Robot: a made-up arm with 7 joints.
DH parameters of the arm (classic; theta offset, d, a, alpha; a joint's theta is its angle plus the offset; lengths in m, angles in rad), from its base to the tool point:
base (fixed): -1.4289 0 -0.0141 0
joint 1: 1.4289 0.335 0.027 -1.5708
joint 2: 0 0.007 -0.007 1.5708
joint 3: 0 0.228 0.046 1.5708
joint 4: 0 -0.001 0.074 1.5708
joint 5: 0 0.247 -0.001 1.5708
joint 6: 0 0.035 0.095 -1.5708
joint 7: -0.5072 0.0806 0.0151 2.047
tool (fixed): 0.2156 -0.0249 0 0
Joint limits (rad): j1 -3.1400..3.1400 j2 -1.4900..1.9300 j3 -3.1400..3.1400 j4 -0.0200..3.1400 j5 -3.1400..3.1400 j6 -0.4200..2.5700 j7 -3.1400..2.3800
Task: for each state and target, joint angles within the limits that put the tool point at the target. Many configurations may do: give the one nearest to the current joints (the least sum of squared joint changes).
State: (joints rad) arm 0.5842 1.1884 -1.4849 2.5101 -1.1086 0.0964 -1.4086
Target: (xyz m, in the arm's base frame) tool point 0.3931 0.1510 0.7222
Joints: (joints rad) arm 0.6849 0.5009 -1.5990 2.5865 -1.2243 -0.3382 -1.4268
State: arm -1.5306 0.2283 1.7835 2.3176 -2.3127 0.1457 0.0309
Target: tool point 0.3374 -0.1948 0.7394
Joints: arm -1.6322 0.4954 1.5487 2.2057 -2.3821 0.1981 0.0166
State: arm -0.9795 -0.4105 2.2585 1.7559 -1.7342 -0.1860 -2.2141
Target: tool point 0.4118 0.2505 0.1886
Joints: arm -1.9286 -1.2378 2.1286 1.8247 -1.6618 0.2267 -2.1531
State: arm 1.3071 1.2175 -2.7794 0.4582 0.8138 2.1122 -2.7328
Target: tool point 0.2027 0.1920 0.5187
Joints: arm 1.7288 1.6131 -2.6854 0.8597 0.9932 2.2836 -2.7400
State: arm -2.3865 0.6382 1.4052 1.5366 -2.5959 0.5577 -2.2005
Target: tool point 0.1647 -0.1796 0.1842
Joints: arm -2.1429 0.9253 1.0929 0.6894 -2.5988 0.4161 -2.1506
